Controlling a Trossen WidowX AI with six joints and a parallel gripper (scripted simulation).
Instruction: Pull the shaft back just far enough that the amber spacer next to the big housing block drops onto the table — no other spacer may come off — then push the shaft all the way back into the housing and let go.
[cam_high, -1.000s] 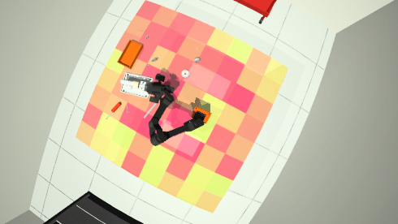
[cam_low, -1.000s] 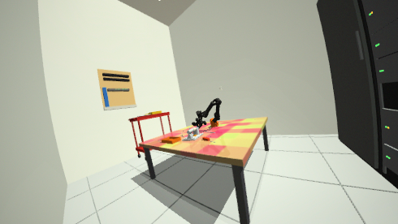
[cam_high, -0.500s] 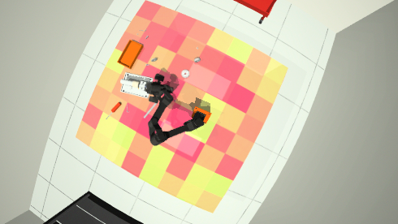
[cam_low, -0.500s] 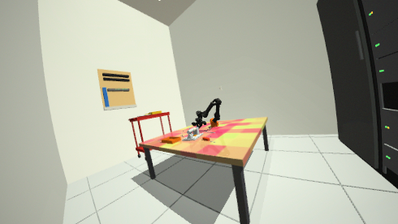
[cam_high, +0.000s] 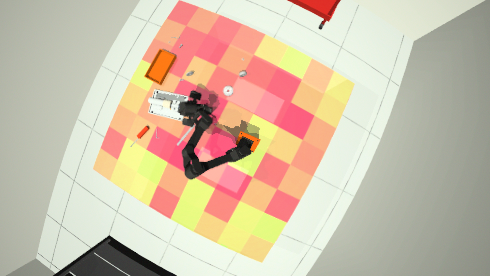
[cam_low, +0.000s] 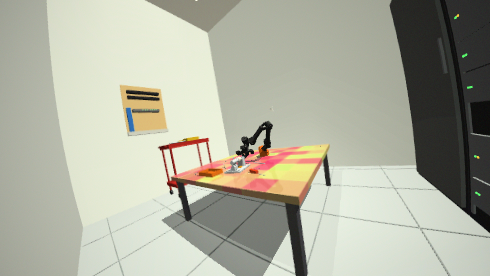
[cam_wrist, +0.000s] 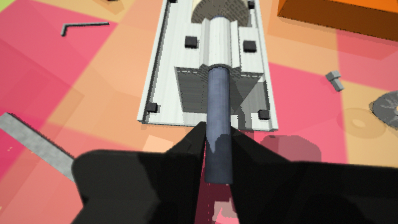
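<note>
My gripper tip is now 6 cm short of the dark blue-grey shaft, 1 cm to the right of it and 3 cm below it. Also, from my gripper tip: amber spacer: 9 cm ahead, 2 cm to the left, 4 cm below; then cream spacer: 8 cm ahead, 2 cm to the left, 3 cm above; then grey flat bar: 5 cm behind, 14 cm to the left, 5 cm below.
</note>
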